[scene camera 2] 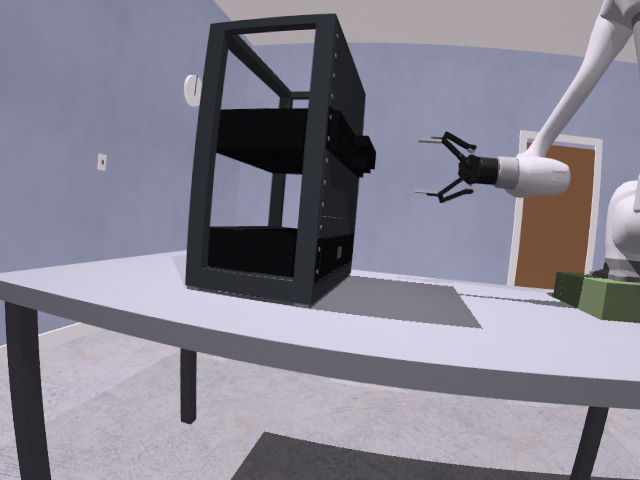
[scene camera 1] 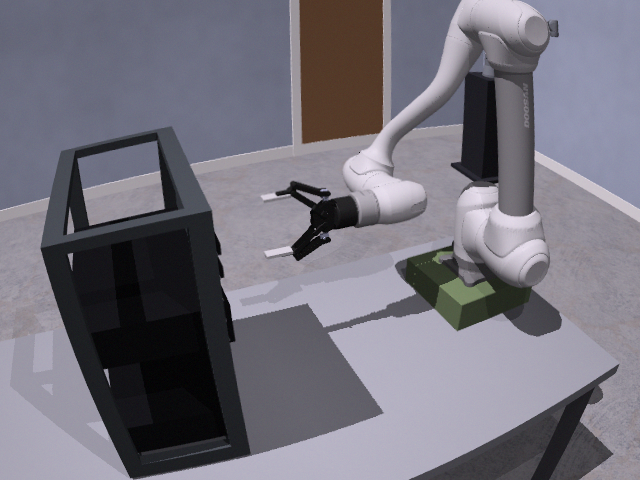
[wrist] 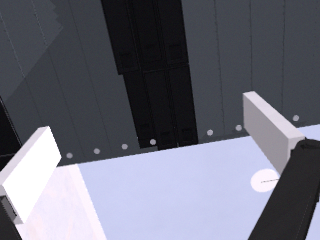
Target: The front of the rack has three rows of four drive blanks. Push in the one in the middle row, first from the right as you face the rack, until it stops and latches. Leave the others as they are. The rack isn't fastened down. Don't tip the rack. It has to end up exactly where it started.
Labels:
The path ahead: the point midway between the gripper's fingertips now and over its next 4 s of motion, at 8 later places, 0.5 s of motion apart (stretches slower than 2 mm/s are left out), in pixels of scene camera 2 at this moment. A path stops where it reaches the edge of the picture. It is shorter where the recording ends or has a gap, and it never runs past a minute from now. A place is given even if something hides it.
The gripper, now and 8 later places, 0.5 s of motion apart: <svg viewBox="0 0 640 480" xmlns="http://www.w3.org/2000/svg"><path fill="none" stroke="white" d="M416 165L408 164L404 164L390 163L378 162L373 162L370 162L369 161L366 161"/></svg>

